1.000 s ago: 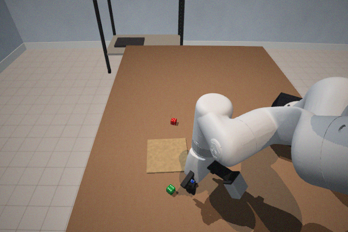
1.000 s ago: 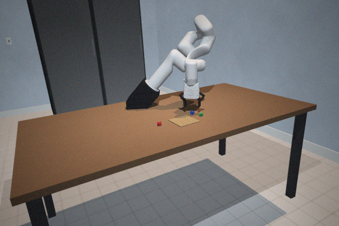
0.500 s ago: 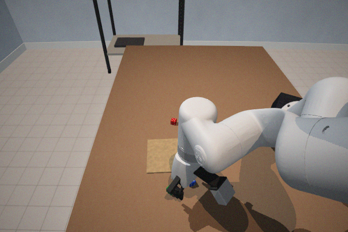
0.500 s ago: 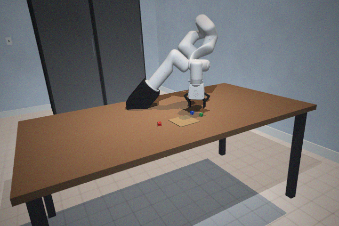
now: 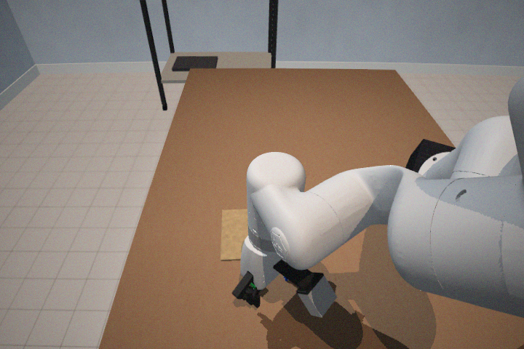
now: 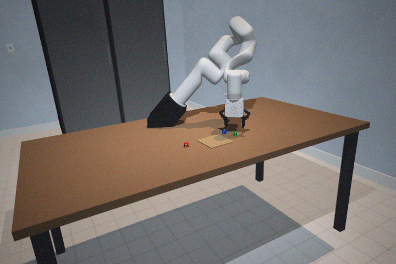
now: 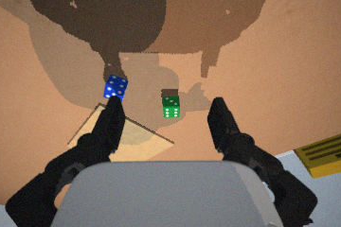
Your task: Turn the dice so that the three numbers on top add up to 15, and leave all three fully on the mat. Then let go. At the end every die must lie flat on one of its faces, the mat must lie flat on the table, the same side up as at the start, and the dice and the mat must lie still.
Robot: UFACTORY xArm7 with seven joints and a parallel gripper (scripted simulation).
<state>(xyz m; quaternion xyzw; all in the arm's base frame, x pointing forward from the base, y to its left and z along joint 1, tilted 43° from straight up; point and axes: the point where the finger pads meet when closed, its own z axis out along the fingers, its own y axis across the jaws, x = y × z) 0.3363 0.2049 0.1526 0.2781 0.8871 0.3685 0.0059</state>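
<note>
My hand is 3 cm short of the green die, 1 cm to the left of it and 4 cm above it. Also, from my hand: blue die (3 cm behind, 5 cm to the right, 4 cm below); then tan mat (7 cm ahead, 14 cm to the right, 5 cm below); then red die (9 cm ahead, 29 cm to the right, 4 cm below).
</note>
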